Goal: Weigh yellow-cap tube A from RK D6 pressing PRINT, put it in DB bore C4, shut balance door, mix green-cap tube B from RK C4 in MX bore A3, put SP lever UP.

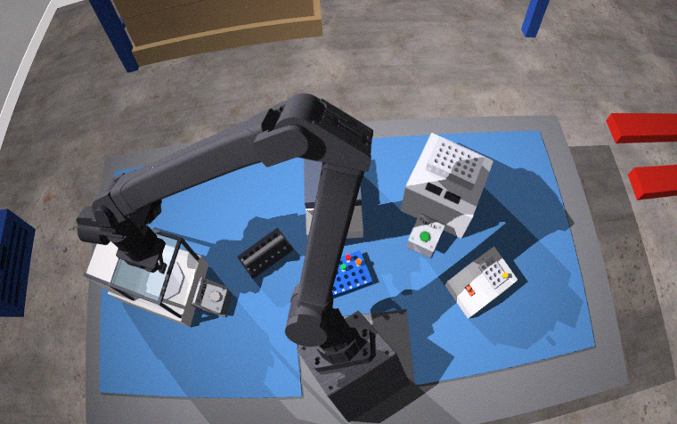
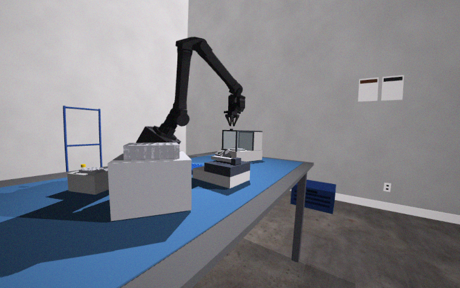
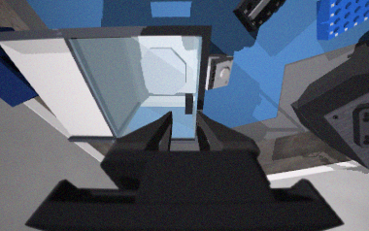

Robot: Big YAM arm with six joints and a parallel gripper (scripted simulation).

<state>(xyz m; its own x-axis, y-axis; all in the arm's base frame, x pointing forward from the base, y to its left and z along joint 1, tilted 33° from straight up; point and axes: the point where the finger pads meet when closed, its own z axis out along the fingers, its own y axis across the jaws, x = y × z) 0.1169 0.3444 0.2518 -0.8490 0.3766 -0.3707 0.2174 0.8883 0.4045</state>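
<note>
The blue rack is 40 mm ahead of my hand, 400 mm to the right of it and 230 mm below it. Also, from my hand: magnet block 110 mm ahead, 210 mm to the right, 230 mm below; then spectrophotometer lever 250 mm ahead, 380 mm to the right, 160 mm below; then green start key 120 mm ahead, 600 mm to the right, 180 mm below.
</note>
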